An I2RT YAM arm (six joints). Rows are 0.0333 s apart.
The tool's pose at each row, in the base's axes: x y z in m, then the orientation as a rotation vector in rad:
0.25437 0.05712 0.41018 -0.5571 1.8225 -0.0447
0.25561 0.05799 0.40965 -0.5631 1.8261 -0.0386
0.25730 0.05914 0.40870 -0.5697 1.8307 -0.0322
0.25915 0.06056 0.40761 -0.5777 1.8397 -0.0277
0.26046 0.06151 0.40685 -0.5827 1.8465 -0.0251
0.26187 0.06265 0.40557 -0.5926 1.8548 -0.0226
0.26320 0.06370 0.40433 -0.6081 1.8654 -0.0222
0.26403 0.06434 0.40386 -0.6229 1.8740 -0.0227
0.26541 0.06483 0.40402 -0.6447 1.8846 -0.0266
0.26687 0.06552 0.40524 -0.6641 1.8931 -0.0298
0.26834 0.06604 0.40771 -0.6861 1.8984 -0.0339
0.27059 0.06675 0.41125 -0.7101 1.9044 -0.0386
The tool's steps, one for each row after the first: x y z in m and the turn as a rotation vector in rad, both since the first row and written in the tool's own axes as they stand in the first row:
-0.00014 0.00050 0.00152 -0.0078 0.0029 -0.0003
-0.00010 0.00122 0.00366 -0.0163 0.0068 -0.0007
-0.00009 0.00216 0.00605 -0.0250 0.0155 -0.0021
-0.00007 0.00278 0.00773 -0.0305 0.0221 -0.0028
0.00033 0.00369 0.00971 -0.0387 0.0308 -0.0066
0.00073 0.00453 0.01159 -0.0489 0.0429 -0.0146
0.00072 0.00495 0.01266 -0.0578 0.0532 -0.0230
0.00009 0.00486 0.01399 -0.0685 0.0672 -0.0373
-0.00159 0.00459 0.01509 -0.0780 0.0788 -0.0499
-0.00432 0.00378 0.01575 -0.0879 0.0880 -0.0653
-0.00824 0.00254 0.01681 -0.0986 0.0984 -0.0821

